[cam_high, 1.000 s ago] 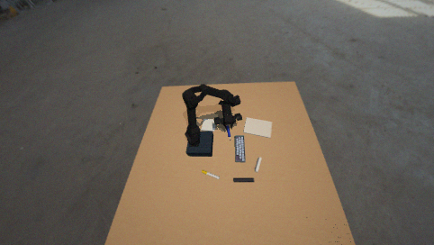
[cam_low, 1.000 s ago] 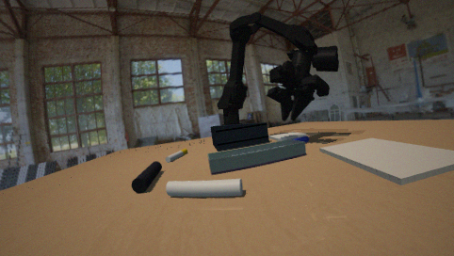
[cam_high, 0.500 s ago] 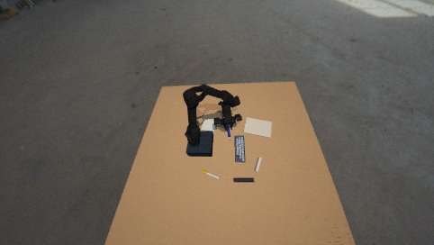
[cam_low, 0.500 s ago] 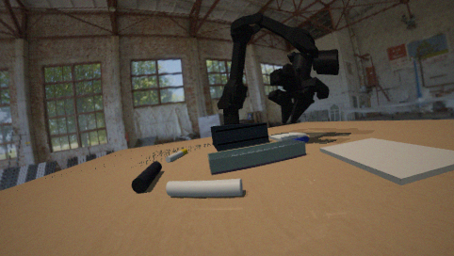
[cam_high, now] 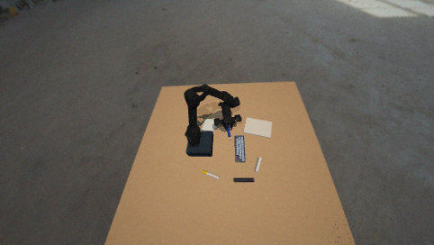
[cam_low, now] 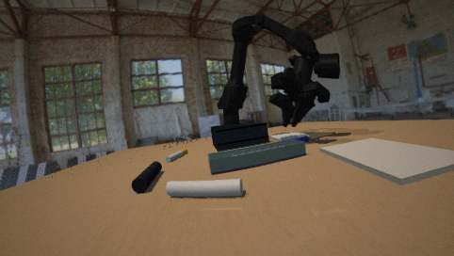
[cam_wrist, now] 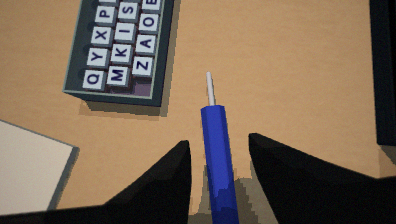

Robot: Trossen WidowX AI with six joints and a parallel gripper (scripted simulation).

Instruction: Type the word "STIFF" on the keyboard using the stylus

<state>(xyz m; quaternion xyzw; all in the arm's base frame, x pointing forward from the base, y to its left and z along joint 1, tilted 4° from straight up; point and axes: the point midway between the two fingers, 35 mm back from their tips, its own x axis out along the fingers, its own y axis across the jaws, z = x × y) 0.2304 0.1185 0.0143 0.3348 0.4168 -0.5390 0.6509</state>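
The blue stylus lies 1 cm to the right of my gripper tip and 4 cm below it. Also, from my gripper tip: flat white pad: 22 cm ahead, 6 cm to the left, 5 cm below; black cylinder: 9 cm ahead, 32 cm to the right, 4 cm below; yellow-tipped white marker: 13 cm behind, 29 cm to the right, 4 cm below.
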